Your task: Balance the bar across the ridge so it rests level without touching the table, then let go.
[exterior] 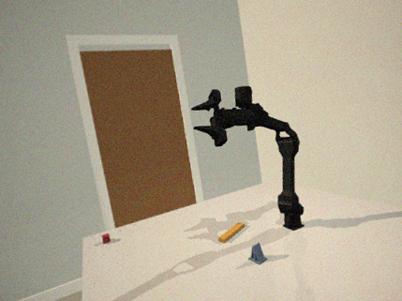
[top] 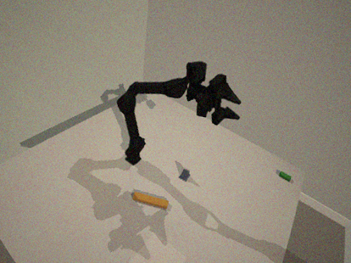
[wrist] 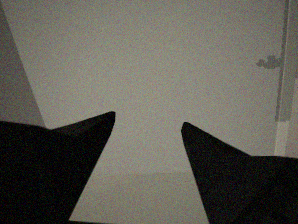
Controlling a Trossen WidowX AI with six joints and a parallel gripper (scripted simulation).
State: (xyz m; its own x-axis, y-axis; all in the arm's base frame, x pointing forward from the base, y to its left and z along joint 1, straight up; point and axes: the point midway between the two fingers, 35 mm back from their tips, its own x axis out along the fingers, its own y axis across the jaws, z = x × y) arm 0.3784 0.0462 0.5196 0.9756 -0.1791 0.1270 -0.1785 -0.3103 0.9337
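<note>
The orange bar is 18 cm behind my gripper tip, 17 cm to the right of it and 52 cm below it. The rest, counted from my gripper tip: green block (33 cm ahead, 46 cm to the left, 52 cm below); then red cube (33 cm ahead, 54 cm to the right, 51 cm below).
</note>
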